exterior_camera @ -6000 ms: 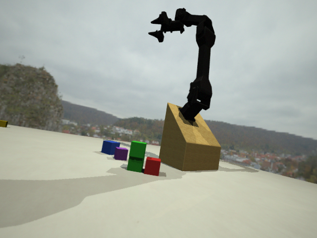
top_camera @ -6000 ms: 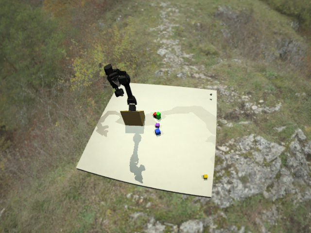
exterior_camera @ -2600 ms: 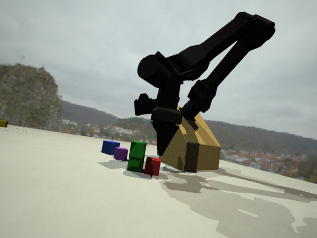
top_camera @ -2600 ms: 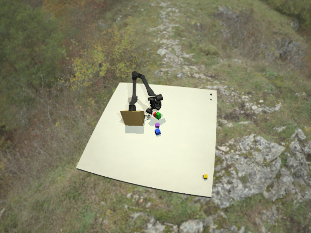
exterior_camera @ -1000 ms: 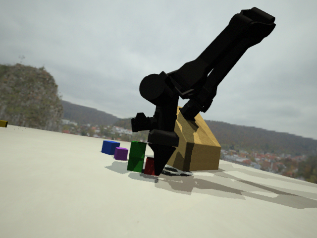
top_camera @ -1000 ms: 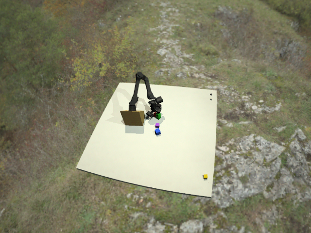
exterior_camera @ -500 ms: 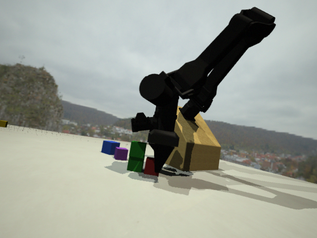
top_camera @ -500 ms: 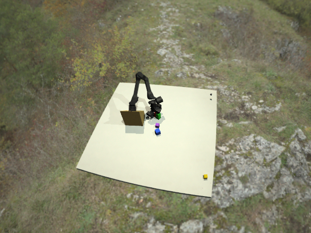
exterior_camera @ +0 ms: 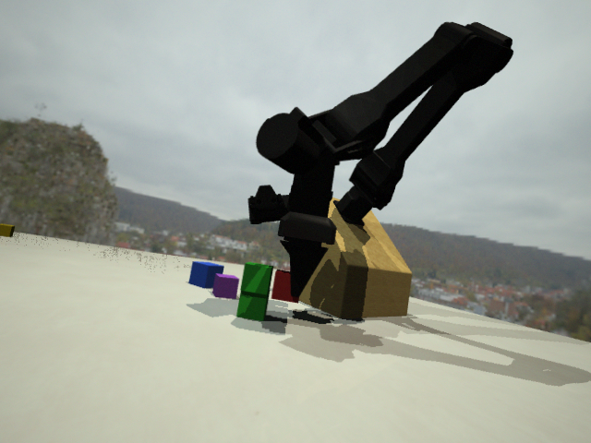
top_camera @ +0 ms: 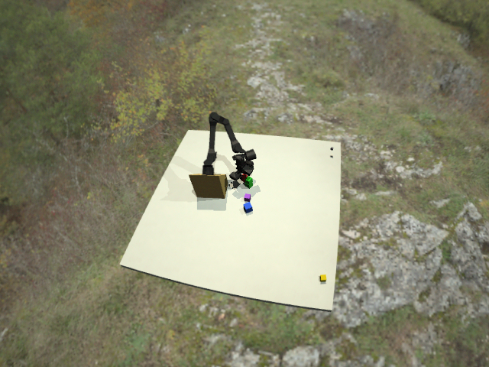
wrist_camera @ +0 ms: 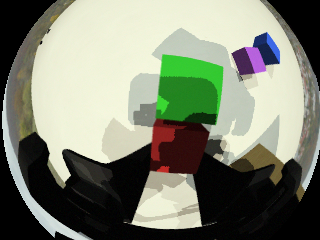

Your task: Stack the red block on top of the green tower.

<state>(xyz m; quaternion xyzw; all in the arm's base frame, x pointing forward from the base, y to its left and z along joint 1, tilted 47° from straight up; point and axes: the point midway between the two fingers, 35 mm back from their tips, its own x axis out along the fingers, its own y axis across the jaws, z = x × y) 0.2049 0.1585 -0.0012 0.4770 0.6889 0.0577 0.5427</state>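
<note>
My gripper tip is 150 mm to the left of the purple block, 40 mm short of it and 20 mm above it. From my gripper tip the other things lie so: red block: 10 mm to the right, 10 mm ahead, 10 mm above; then yellow block: 700 mm to the right, 500 mm ahead, 30 mm below; then blue block: 230 mm to the right, 50 mm ahead, 20 mm below.
</note>
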